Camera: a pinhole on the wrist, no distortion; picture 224 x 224 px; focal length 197.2 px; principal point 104.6 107.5 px. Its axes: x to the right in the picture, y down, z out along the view. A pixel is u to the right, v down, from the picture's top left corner.
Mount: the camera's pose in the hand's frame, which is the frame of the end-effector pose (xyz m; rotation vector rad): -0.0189 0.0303 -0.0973 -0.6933 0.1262 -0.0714
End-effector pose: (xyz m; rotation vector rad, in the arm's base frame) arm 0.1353 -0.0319 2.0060 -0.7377 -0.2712 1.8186
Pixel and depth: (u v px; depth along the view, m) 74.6 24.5 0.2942
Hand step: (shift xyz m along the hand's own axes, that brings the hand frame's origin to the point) -0.0250 0.1262 0.2104
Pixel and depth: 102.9 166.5 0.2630
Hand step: 0.0174 0.2572 0.0528
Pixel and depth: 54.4 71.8 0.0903
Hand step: -0.0294 0.0773 -0.0159
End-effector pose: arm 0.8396 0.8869 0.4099 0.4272 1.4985 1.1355
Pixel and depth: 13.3 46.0 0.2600
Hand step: -0.1037 0.1455 0.1639
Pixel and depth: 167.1 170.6 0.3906
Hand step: 0.1611 0.3599 0.1088
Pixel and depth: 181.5 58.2 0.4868
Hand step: 0.2341 0.2244 0.3341
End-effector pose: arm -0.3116 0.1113 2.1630 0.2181 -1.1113 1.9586
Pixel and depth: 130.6 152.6 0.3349
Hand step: 0.0734 0.2961 0.1047
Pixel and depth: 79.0 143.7 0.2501
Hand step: -0.0150 0.2272 0.0668
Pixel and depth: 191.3 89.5 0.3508
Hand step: 0.1820 0.2110 0.1763
